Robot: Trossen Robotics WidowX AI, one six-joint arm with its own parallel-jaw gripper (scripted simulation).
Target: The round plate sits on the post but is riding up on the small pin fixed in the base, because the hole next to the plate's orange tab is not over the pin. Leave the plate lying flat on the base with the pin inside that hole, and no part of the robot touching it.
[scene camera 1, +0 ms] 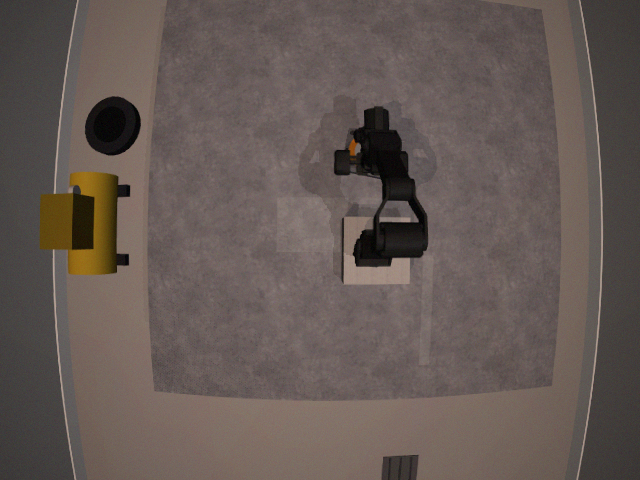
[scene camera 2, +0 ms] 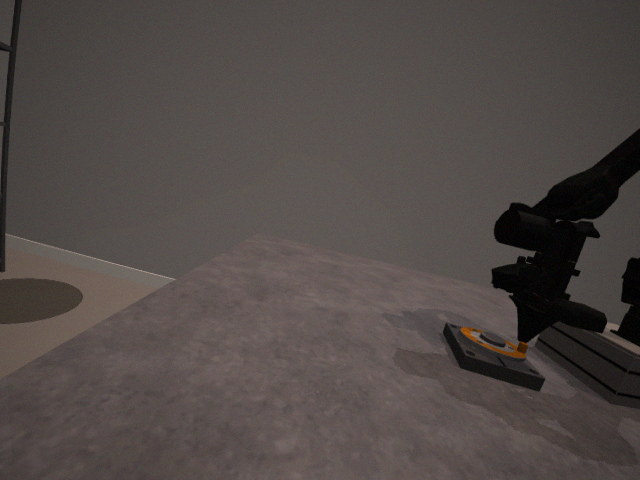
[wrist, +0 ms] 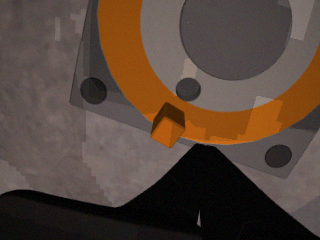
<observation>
My gripper is shut, holding nothing. I also see a round plate.
My gripper also shows in scene camera 1 and in the wrist view.
</observation>
